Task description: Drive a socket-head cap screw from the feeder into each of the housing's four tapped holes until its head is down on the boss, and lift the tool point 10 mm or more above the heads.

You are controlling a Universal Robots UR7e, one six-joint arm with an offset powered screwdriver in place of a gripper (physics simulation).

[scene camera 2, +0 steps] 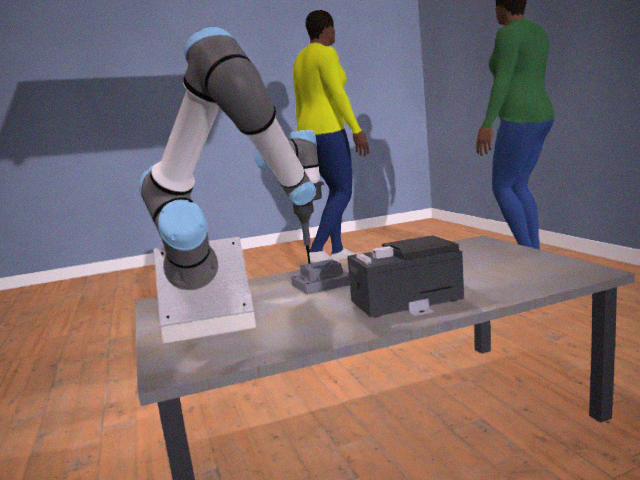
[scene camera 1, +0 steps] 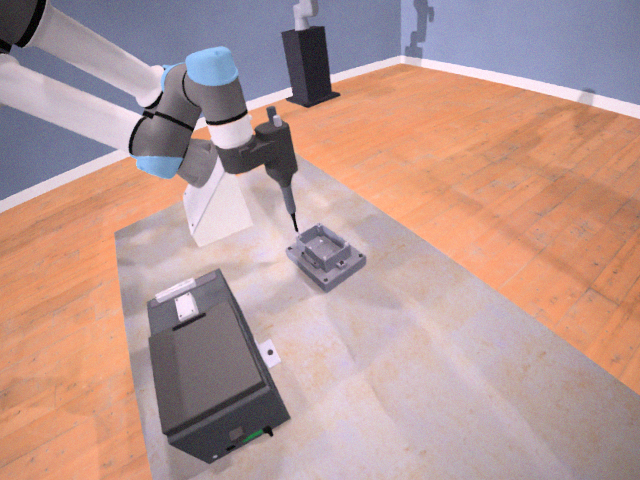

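The grey open-topped housing (scene camera 1: 337,257) (scene camera 2: 323,270) sits on a grey fixture plate (scene camera 1: 345,274) (scene camera 2: 313,286) on the table. My screwdriver (scene camera 1: 297,230) (scene camera 2: 309,261) points down, with its thin black bit at the housing's corner boss on the robot-base side, at the left in the scene camera 1 view. The tip is at or very near that boss; contact is too small to tell. Whether a screw is on the bit or in any boss cannot be made out. The dark box-shaped feeder (scene camera 1: 206,361) (scene camera 2: 408,281) stands apart from the housing, with a small white block (scene camera 1: 186,306) (scene camera 2: 383,252) on top.
The robot's white wedge base (scene camera 1: 222,211) (scene camera 2: 206,289) stands on the table (scene camera 1: 413,361) (scene camera 2: 289,335) beyond the housing. A small white tab (scene camera 1: 269,356) (scene camera 2: 419,305) sticks out low from the feeder. Two people (scene camera 2: 319,93) (scene camera 2: 522,77) stand beyond the table. A black pedestal (scene camera 1: 307,67) stands on the floor.
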